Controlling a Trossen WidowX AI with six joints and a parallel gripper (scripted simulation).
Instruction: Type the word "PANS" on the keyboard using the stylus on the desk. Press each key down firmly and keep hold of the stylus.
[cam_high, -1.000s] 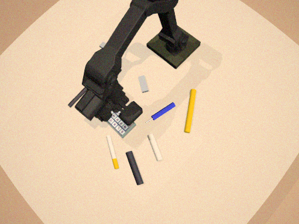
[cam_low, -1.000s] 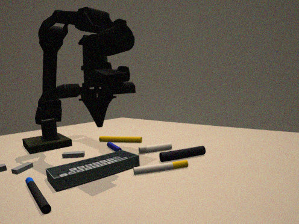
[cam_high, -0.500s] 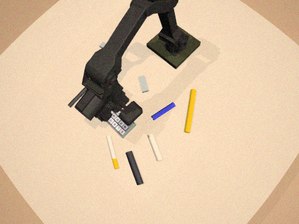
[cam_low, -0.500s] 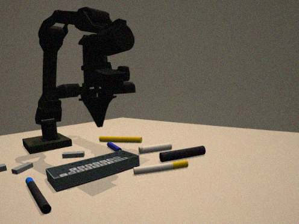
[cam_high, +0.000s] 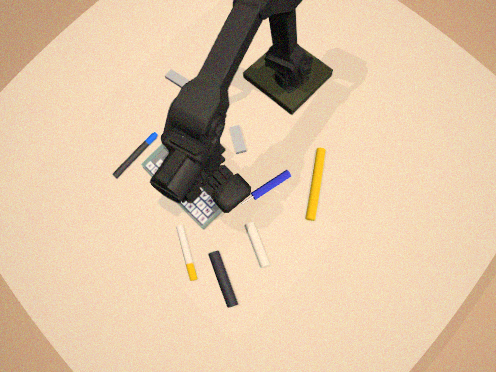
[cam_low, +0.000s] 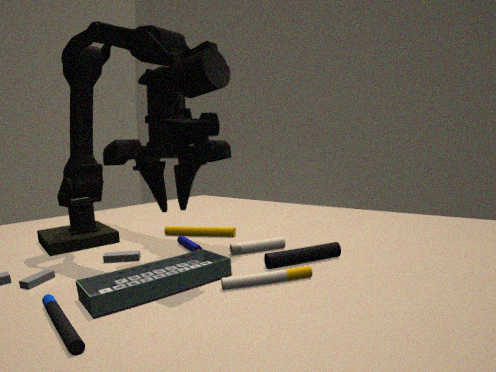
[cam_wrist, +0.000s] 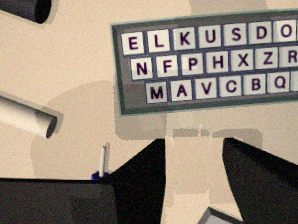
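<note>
Right now my gripper tip is 90 mm above the stylus, 70 mm past it and 60 mm to the right of it. Round my gripper tip: white rod 150 mm to the left, 80 mm below; then white-and-yellow marker 130 mm ahead, 90 mm below, 80 mm to the left; then stylus tip 90 mm below, 60 mm to the left, 40 mm behind.
</note>
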